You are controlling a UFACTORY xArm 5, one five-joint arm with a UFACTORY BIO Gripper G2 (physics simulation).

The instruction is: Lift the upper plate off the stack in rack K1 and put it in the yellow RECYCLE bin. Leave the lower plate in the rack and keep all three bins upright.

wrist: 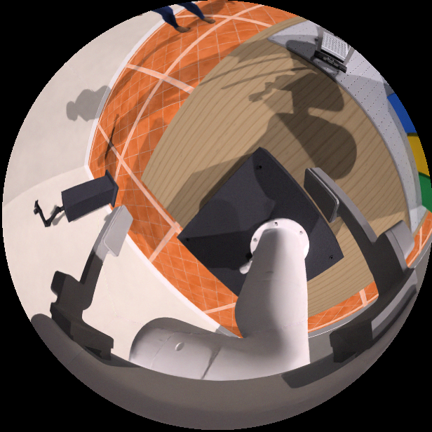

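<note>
My gripper (220, 212) is open and empty, its two fingers spread wide above the arm's own base. A pale, well-patterned plate (335, 46) sits on a dark holder (330, 62) at the upper right, far beyond the fingers. I cannot tell whether a second plate lies under it, and no K1 label can be read. A yellow area (419, 150) shows at the right edge, between a blue area (403, 113) and a green area (425, 191). These are cut off by the view, so I cannot tell whether they are the bins.
The white arm (275, 300) rises from a dark base plate (220, 200) on the wooden table top (200, 130). A grey perforated board (367, 82) runs along the right. A dark box-shaped stand (90, 196) is beyond the left finger. A person's legs (167, 16) show at the top.
</note>
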